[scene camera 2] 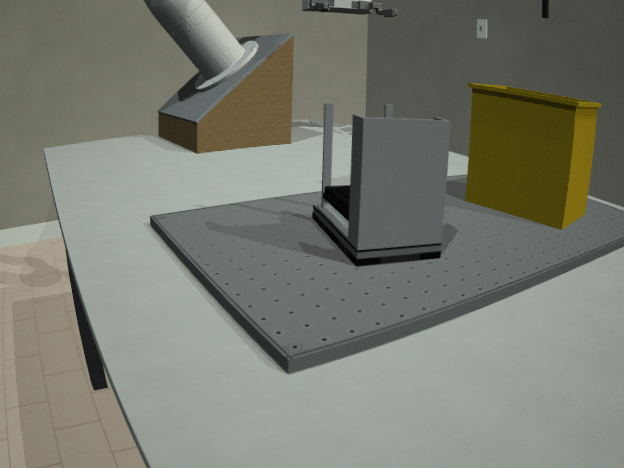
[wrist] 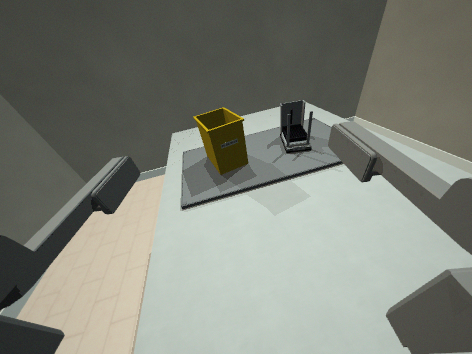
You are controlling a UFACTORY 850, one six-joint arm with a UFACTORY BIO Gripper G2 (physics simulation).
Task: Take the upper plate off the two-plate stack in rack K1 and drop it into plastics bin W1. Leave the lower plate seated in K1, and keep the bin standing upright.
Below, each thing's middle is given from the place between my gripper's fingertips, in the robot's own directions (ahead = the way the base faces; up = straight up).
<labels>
I see the yellow bin W1 [scene camera 2: 530, 155] 490 mm ahead of my hand, 20 mm to the left of it and 230 mm below it.
</labels>
